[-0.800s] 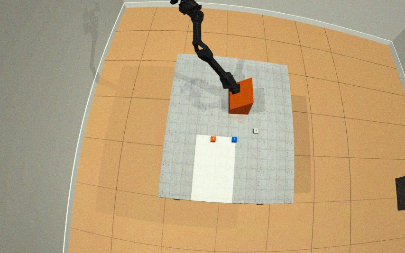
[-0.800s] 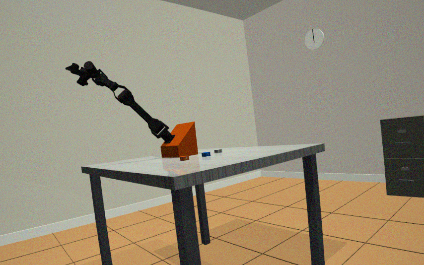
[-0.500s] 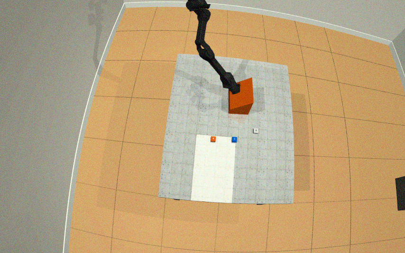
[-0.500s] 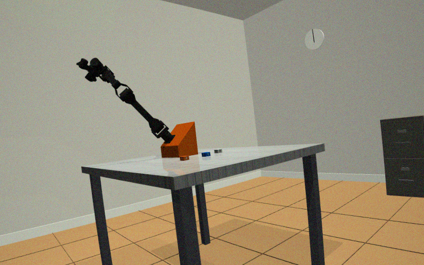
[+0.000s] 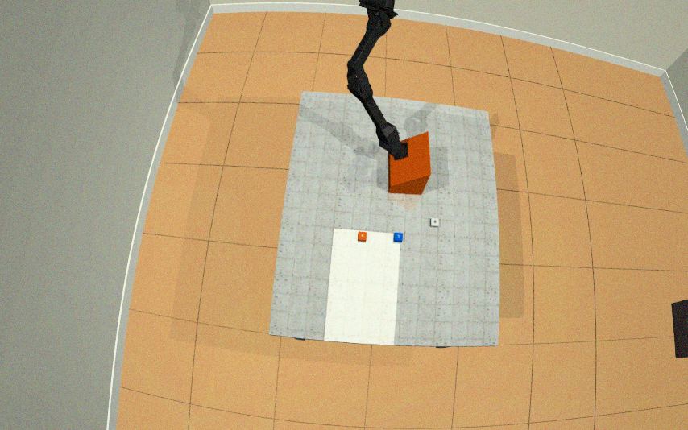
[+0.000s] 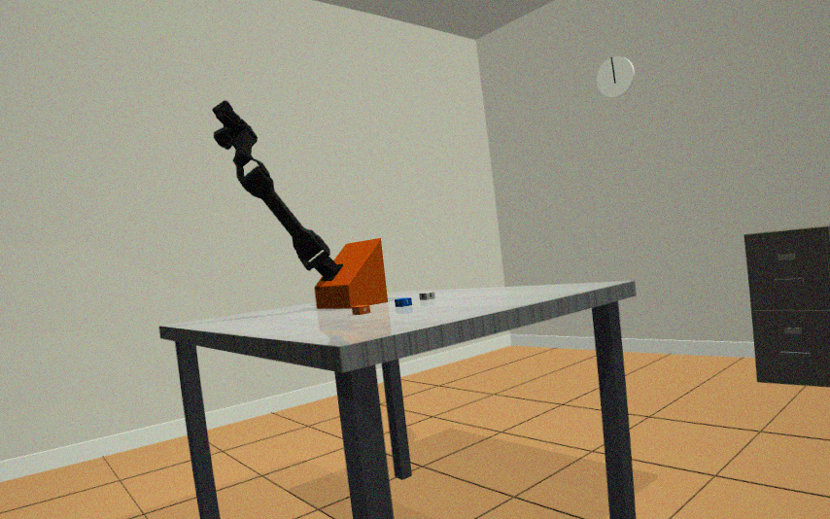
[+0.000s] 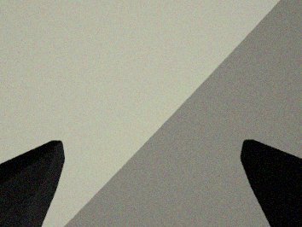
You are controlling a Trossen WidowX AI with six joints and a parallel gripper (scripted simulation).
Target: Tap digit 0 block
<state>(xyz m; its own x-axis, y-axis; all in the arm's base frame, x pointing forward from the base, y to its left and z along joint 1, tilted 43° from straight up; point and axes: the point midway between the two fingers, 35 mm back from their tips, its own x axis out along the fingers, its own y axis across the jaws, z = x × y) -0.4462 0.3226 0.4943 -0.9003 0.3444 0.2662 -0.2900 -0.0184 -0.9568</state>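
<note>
The white block lies 73 cm ahead of my gripper tip, 25 cm to the left of it and 70 cm below it. Round my gripper tip: orange block 80 cm ahead, 4 cm to the right, 70 cm below; then blue block 80 cm ahead, 10 cm to the left, 70 cm below.
</note>
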